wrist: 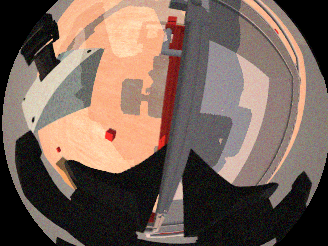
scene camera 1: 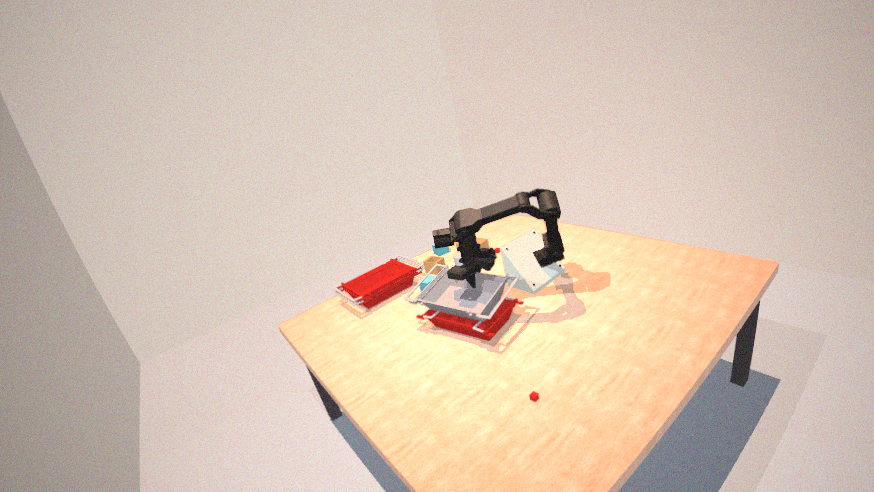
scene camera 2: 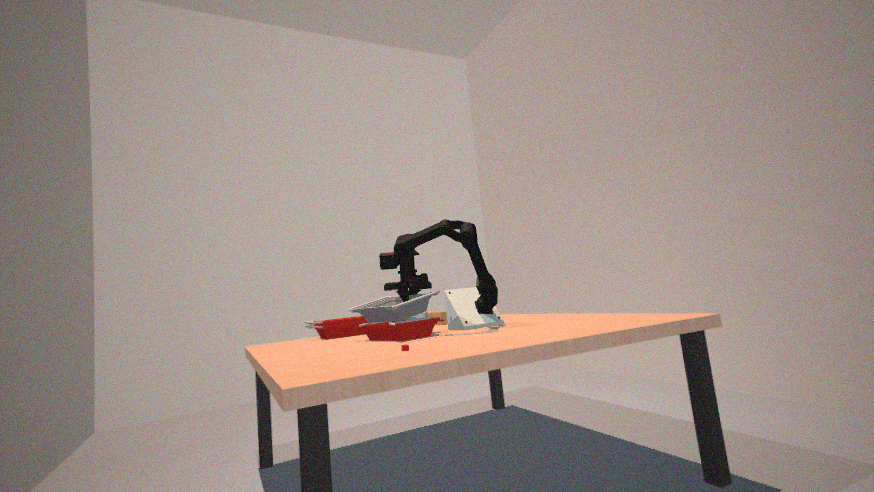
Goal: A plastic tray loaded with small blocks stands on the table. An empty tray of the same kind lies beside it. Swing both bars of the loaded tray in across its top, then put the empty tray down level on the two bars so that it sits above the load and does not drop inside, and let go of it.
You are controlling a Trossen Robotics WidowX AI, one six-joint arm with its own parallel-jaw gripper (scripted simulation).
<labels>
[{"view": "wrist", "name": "my gripper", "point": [177, 149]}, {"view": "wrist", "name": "grey tray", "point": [238, 91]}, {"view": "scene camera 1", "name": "my gripper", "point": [475, 286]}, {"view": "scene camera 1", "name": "grey tray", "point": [455, 297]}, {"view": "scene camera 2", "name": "my gripper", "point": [409, 309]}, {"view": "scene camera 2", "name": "grey tray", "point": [393, 308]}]
</labels>
